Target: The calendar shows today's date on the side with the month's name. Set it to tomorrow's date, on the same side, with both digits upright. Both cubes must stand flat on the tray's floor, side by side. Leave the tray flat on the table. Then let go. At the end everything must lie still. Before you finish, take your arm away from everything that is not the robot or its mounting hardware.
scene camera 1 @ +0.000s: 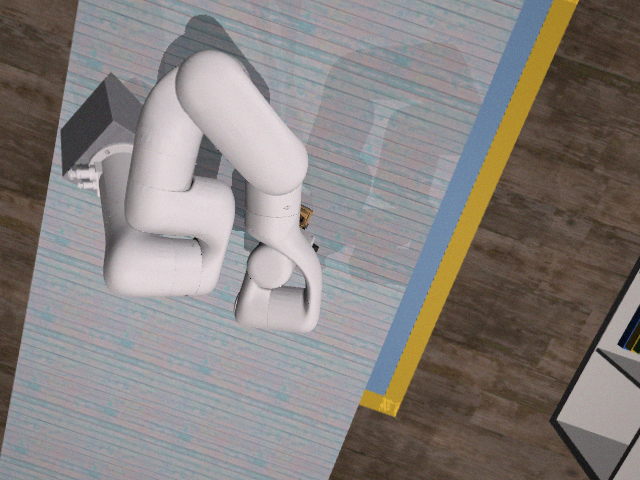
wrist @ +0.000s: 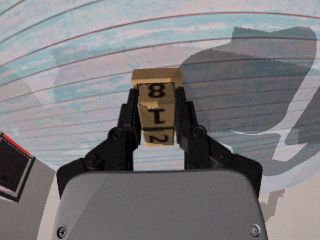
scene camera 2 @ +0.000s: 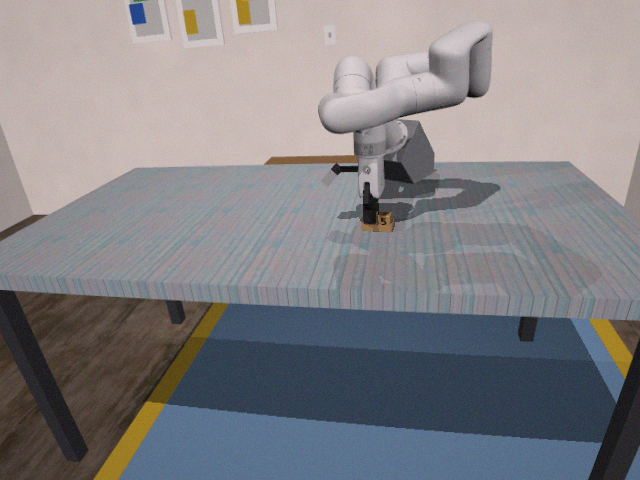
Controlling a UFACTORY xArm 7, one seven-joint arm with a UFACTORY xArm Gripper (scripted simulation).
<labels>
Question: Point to a wooden digit cube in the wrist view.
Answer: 156,103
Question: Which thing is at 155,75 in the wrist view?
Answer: A wooden calendar tray.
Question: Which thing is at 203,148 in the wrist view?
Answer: The gripper.
</labels>
